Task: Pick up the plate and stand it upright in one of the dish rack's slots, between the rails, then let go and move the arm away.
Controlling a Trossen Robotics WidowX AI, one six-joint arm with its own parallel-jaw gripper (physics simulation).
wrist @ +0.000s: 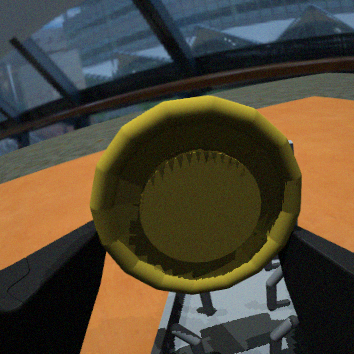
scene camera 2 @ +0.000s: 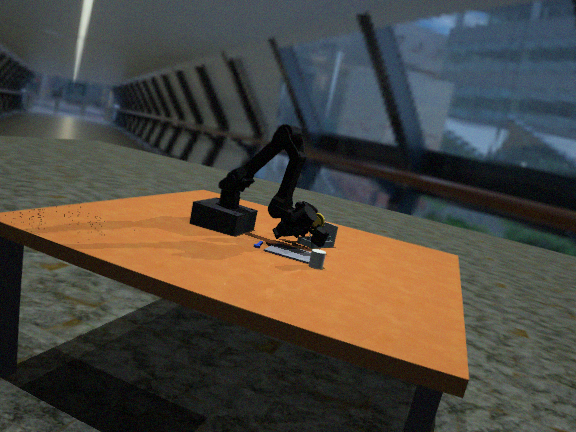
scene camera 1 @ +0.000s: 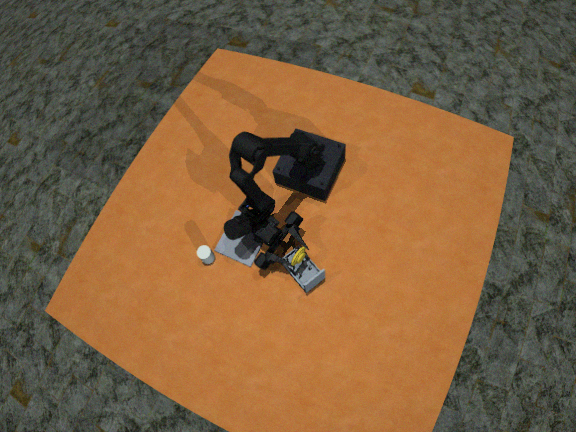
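The yellow plate (scene camera 1: 298, 256) (scene camera 2: 320, 218) (wrist: 200, 205) is held on edge, its round face towards the wrist camera. My gripper (scene camera 1: 297, 254) (wrist: 194, 235) is shut on the plate, with one black finger at each side of its rim. The grey dish rack (scene camera 1: 314, 281) (scene camera 2: 330, 234) (wrist: 239, 305) stands on the table below the plate. In scene camera 1, the plate overlaps the rack end nearer the arm. In the wrist view, short grey rails show under and behind the plate's lower rim, towards the right. Whether the plate touches the rack cannot be told.
A flat grey board (scene camera 1: 230, 248) (scene camera 2: 286, 252) lies under the arm's wrist. A white cylinder (scene camera 1: 204, 254) (scene camera 2: 317, 259) stands beside it. A small blue item (scene camera 2: 258, 244) lies near the board. The arm's black base (scene camera 1: 325, 186) (scene camera 2: 215, 216) stands on the orange table (scene camera 1: 380, 310) (scene camera 2: 380, 300).
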